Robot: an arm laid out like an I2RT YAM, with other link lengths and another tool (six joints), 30 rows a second.
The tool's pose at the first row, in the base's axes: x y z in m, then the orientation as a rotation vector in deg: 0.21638 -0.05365 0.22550 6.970 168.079 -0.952
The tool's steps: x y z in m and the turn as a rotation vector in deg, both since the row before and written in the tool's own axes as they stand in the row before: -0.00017 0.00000 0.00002 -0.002 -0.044 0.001; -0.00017 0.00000 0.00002 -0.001 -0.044 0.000; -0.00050 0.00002 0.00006 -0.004 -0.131 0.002; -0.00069 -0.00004 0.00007 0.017 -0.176 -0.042; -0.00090 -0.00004 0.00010 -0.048 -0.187 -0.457; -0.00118 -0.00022 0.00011 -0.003 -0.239 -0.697; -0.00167 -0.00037 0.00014 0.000 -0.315 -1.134; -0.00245 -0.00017 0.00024 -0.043 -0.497 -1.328; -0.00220 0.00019 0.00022 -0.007 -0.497 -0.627; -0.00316 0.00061 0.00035 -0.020 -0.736 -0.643; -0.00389 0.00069 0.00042 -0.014 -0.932 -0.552; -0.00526 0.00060 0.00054 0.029 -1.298 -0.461; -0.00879 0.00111 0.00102 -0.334 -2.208 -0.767; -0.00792 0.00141 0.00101 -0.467 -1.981 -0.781
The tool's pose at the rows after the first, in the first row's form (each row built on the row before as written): 0.21655 -0.05366 0.22552 6.969 168.035 -0.951; 0.21672 -0.05367 0.22554 6.967 167.991 -0.952; 0.21722 -0.05369 0.22558 6.964 167.860 -0.953; 0.21790 -0.05379 0.22566 6.898 167.687 -0.994; 0.21879 -0.05390 0.22575 6.214 167.528 -1.005; 0.21995 -0.05421 0.22590 5.186 167.328 -1.123; 0.22158 -0.05468 0.22613 3.521 167.063 -1.318; 0.22401 -0.05495 0.22645 1.568 166.605 -1.486; 0.22620 -0.05480 0.22674 0.647 166.119 -1.586; 0.22936 -0.05421 0.22715 -0.298 165.389 -1.668; 0.23323 -0.05350 0.22771 -1.106 164.459 -1.739; 0.23844 -0.05283 0.22858 -1.770 163.159 -1.847; 0.24713 -0.05152 0.23012 -2.936 160.951 -1.483; 0.25490 -0.04982 0.23171 -4.129 158.964 -0.951
